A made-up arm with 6 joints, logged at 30 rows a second.
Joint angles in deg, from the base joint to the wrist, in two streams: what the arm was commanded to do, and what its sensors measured. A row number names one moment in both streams.
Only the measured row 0 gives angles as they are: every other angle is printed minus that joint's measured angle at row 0.
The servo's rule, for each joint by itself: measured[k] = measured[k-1] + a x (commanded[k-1-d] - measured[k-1]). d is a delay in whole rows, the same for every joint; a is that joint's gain. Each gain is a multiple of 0.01, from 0.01 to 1. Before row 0 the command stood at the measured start. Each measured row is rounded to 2 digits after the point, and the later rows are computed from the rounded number. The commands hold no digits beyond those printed.
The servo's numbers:
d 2
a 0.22 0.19 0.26 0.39 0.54 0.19
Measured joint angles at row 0:
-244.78, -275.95, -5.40, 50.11, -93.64, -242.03
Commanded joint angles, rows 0 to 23:
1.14, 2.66, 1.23, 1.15, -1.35, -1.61
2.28, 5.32, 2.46, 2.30, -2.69, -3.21
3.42, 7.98, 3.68, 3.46, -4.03, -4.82
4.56, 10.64, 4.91, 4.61, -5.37, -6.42
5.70, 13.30, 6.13, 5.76, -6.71, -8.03
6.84, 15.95, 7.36, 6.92, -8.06, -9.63
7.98, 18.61, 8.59, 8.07, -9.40, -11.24
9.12, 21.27, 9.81, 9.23, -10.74, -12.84
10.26, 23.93, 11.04, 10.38, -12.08, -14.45
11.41, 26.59, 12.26, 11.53, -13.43, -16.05
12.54, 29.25, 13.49, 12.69, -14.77, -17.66
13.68, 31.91, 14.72, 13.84, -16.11, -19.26
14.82, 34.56, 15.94, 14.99, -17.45, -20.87
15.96, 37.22, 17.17, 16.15, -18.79, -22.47
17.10, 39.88, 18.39, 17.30, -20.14, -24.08
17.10, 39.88, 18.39, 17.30, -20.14, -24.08
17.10, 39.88, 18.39, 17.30, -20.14, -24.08
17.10, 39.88, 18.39, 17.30, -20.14, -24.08
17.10, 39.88, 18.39, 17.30, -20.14, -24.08
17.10, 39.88, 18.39, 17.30, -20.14, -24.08
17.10, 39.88, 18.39, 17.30, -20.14, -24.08
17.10, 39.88, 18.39, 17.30, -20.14, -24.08
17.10, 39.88, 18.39, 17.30, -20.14, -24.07
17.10, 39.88, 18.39, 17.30, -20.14, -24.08
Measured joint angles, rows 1 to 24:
0.00, 0.00, 0.00, 0.00, 0.00, 0.00
0.00, 0.00, 0.00, 0.00, 0.00, 0.00
0.25, 0.51, 0.32, 0.45, -0.73, -0.31
0.70, 1.42, 0.88, 1.17, -1.79, -0.86
1.30, 2.67, 1.61, 2.06, -3.00, -1.61
2.02, 4.18, 2.47, 3.05, -4.28, -2.52
2.83, 5.91, 3.42, 4.11, -5.59, -3.57
3.71, 7.82, 4.44, 5.21, -6.92, -4.72
4.65, 9.87, 5.52, 6.33, -8.26, -5.96
5.63, 12.04, 6.64, 7.46, -9.60, -7.27
6.65, 14.30, 7.78, 8.60, -10.94, -8.63
7.70, 16.64, 8.94, 9.74, -12.28, -10.04
8.76, 19.04, 10.12, 10.89, -13.62, -11.49
9.84, 21.49, 11.32, 12.04, -14.96, -12.97
10.94, 23.97, 12.52, 13.19, -16.30, -14.47
12.04, 26.49, 13.73, 14.34, -17.64, -15.99
13.15, 29.03, 14.94, 15.49, -18.99, -17.53
14.02, 31.09, 15.84, 16.20, -19.61, -18.77
14.70, 32.76, 16.50, 16.63, -19.90, -19.78
15.23, 34.11, 16.99, 16.89, -20.03, -20.60
15.64, 35.21, 17.35, 17.05, -20.09, -21.26
15.96, 36.10, 17.62, 17.15, -20.12, -21.80
16.21, 36.82, 17.82, 17.21, -20.13, -22.23
16.41, 37.40, 17.97, 17.25, -20.14, -22.58

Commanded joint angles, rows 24 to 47:
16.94, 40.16, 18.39, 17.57, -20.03, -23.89
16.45, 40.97, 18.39, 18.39, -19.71, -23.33
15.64, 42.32, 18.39, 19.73, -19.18, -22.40
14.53, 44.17, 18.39, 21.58, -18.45, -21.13
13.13, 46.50, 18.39, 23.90, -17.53, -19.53
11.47, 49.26, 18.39, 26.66, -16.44, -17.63
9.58, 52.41, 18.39, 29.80, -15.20, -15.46
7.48, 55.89, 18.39, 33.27, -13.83, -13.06
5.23, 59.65, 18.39, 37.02, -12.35, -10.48
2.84, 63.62, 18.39, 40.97, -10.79, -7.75
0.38, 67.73, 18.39, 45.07, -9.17, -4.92
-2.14, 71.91, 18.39, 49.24, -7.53, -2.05
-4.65, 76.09, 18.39, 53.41, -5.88, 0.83
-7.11, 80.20, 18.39, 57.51, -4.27, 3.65
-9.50, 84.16, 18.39, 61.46, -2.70, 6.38
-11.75, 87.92, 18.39, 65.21, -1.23, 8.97
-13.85, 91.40, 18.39, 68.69, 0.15, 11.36
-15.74, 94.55, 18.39, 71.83, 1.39, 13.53
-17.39, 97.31, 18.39, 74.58, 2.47, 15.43
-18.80, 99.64, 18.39, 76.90, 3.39, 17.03
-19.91, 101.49, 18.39, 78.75, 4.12, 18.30
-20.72, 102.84, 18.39, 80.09, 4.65, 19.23
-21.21, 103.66, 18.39, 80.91, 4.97, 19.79
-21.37, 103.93, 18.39, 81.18, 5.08, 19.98
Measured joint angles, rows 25 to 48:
16.56, 37.87, 18.08, 17.27, -20.14, -22.86
16.68, 38.25, 18.16, 17.28, -20.14, -23.09
16.74, 38.61, 18.22, 17.39, -20.08, -23.24
16.68, 39.06, 18.26, 17.78, -19.88, -23.26
16.45, 39.68, 18.29, 18.54, -19.50, -23.10
16.03, 40.53, 18.32, 19.73, -18.93, -22.73
15.39, 41.66, 18.34, 21.36, -18.17, -22.12
14.53, 43.10, 18.35, 23.43, -17.24, -21.27
13.44, 44.87, 18.36, 25.91, -16.14, -20.17
12.13, 46.96, 18.37, 28.78, -14.89, -18.82
10.61, 49.37, 18.38, 31.99, -13.52, -17.24
8.90, 52.08, 18.38, 35.49, -12.05, -15.44
7.03, 55.05, 18.38, 39.23, -10.49, -13.44
5.01, 58.25, 18.38, 43.13, -8.89, -11.28
2.88, 61.64, 18.38, 47.14, -7.26, -8.98
0.68, 65.17, 18.38, 51.18, -5.65, -6.58
-1.56, 68.78, 18.38, 55.19, -4.06, -4.12
-3.80, 72.42, 18.38, 59.10, -2.53, -1.63
-6.01, 76.03, 18.38, 62.84, -1.08, 0.84
-8.15, 79.55, 18.38, 66.35, 0.25, 3.25
-10.18, 82.92, 18.38, 69.56, 1.45, 5.56
-12.08, 86.10, 18.38, 72.42, 2.50, 7.74
-13.80, 89.02, 18.38, 74.89, 3.37, 9.75
-15.32, 91.65, 18.38, 76.92, 4.06, 11.55

